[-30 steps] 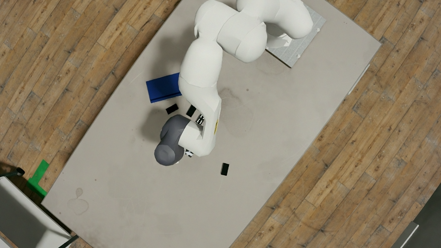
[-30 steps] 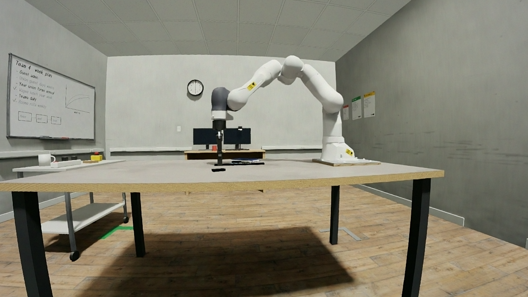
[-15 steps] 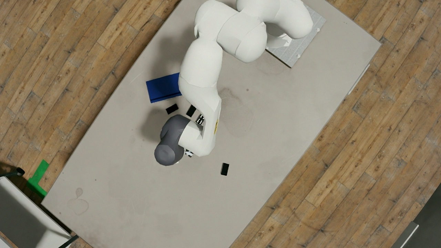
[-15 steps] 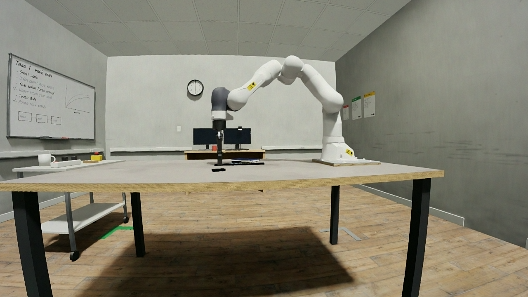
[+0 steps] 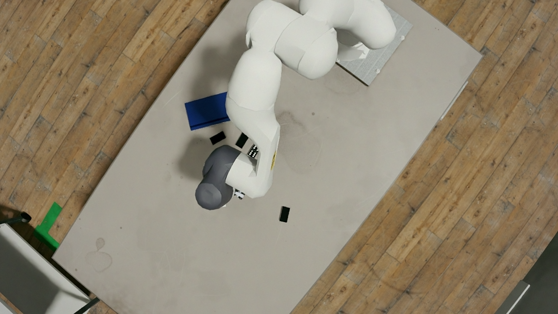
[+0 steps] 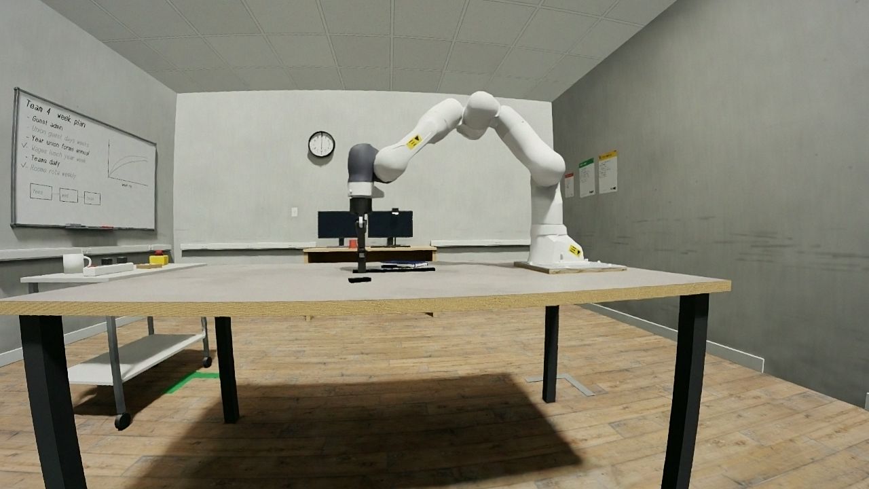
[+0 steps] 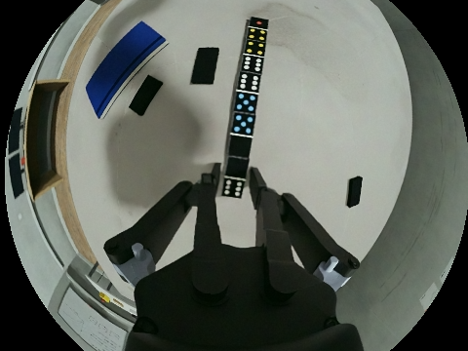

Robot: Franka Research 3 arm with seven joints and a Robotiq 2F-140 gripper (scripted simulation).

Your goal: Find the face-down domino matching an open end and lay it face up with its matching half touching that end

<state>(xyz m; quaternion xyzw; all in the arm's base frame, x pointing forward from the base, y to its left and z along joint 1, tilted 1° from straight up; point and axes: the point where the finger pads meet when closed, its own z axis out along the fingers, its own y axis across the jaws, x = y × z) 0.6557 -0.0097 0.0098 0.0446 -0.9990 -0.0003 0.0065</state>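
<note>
Right now my hand is 30 mm above the domino. Round my hand: blue book (240 mm to the right, 150 mm behind, 30 mm below).
</note>
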